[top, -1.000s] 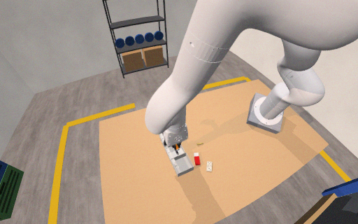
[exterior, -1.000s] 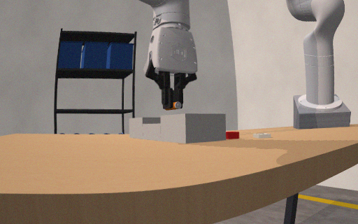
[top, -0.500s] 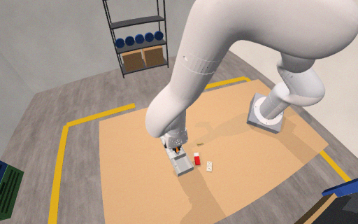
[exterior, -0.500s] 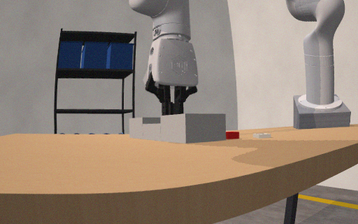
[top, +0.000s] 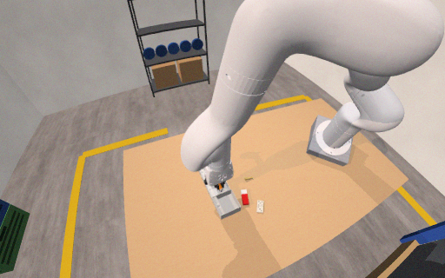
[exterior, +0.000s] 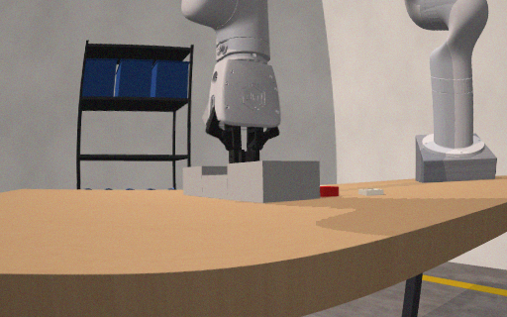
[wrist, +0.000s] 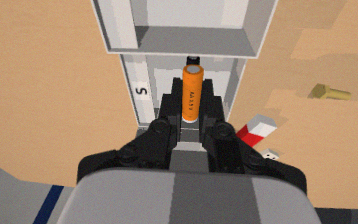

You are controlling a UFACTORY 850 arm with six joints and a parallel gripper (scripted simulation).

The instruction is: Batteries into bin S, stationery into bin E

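My hand is 20 mm above the orange battery. The rest, counted from my hand: bin: 30 mm below, 10 mm ahead; black battery: 40 mm below; eraser: 90 mm behind, 70 mm to the left, 40 mm below.
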